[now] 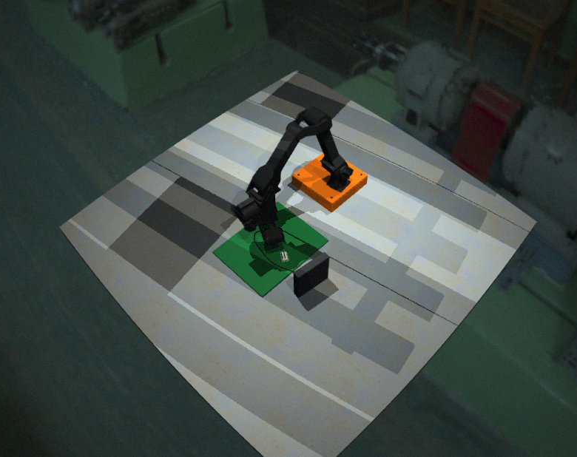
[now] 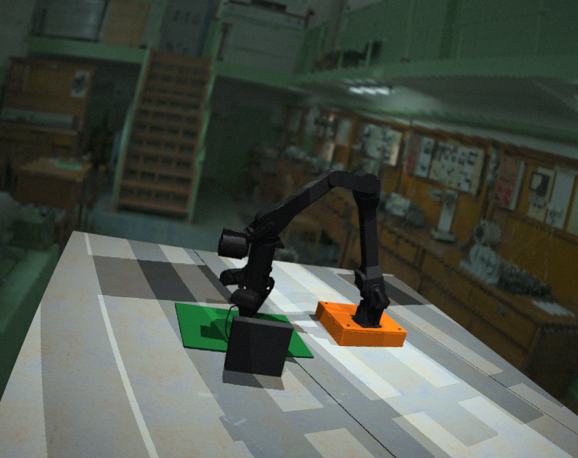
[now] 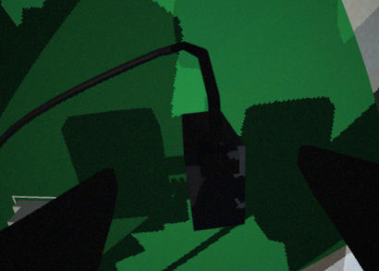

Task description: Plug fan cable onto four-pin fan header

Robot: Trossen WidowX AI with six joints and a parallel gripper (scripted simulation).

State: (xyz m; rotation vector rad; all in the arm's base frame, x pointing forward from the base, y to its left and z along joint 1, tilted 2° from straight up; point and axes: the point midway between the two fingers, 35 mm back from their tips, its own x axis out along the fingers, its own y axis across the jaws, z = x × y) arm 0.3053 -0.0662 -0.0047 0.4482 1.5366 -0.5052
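My gripper tip is 30 mm short of the green board, 30 mm to the right of it and 30 mm above it. Round my gripper tip: black plug: 10 mm ahead, 10 mm above; then black fan box: 60 mm ahead, 220 mm to the left, 40 mm above.
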